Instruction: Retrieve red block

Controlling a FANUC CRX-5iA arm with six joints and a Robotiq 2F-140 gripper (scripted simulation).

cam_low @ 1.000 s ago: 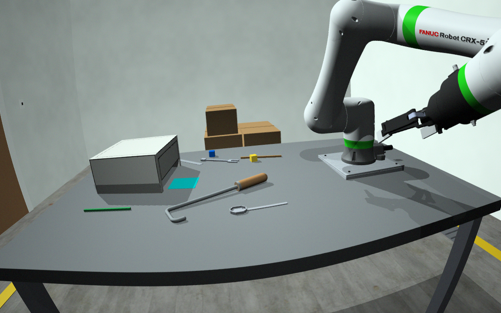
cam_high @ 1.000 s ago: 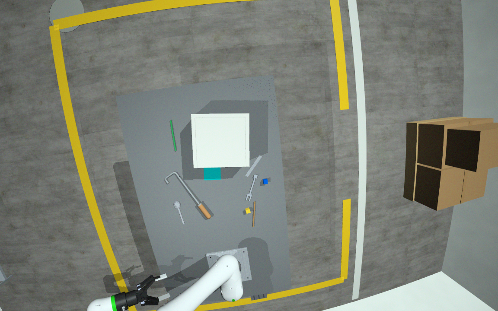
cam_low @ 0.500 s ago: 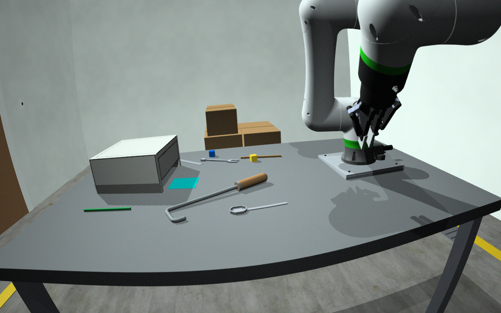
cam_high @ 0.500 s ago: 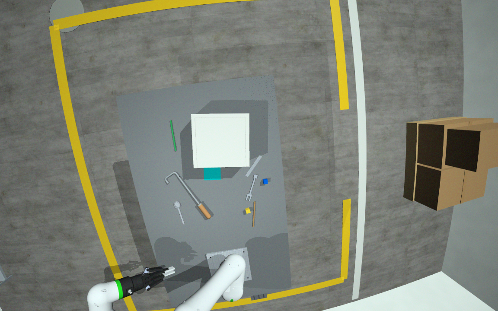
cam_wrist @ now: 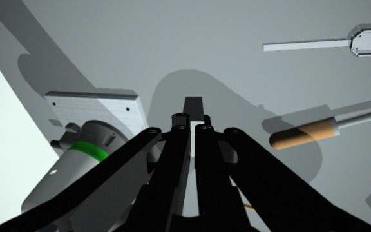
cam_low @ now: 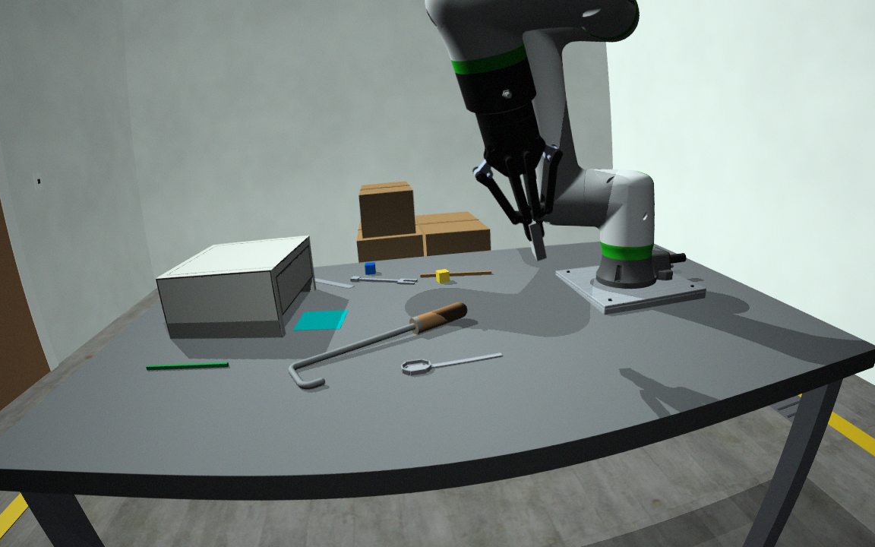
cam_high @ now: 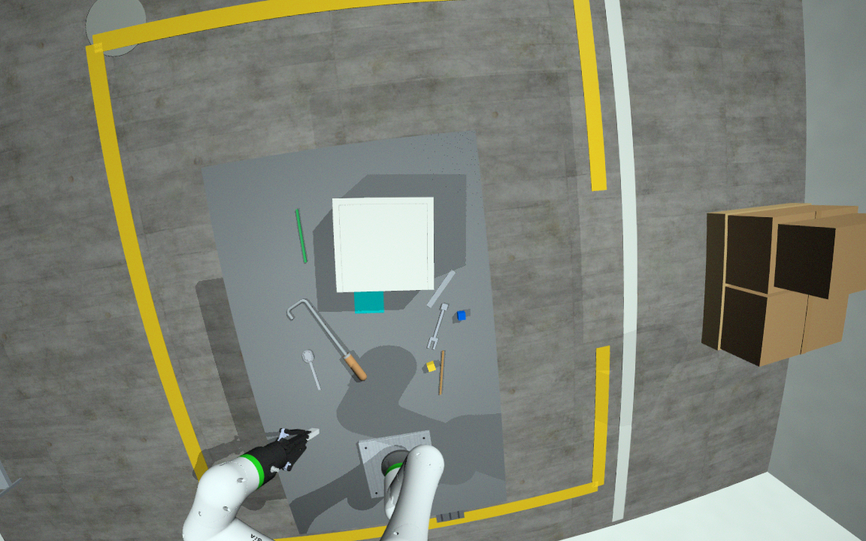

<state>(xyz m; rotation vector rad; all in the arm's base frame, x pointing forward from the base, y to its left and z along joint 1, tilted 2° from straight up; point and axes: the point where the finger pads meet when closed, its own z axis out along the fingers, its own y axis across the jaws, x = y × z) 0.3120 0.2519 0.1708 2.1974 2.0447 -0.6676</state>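
My gripper is now 23 cm short of the long grey hook tool, 18 cm above it and 6 cm to the left of it. From my hand the other things lie so: yellow block 42 cm to the right, 18 cm below, 9 cm ahead; teal square 36 cm ahead, 24 cm to the right, 19 cm below; brown stick 45 cm to the right, 19 cm below, 5 cm ahead.
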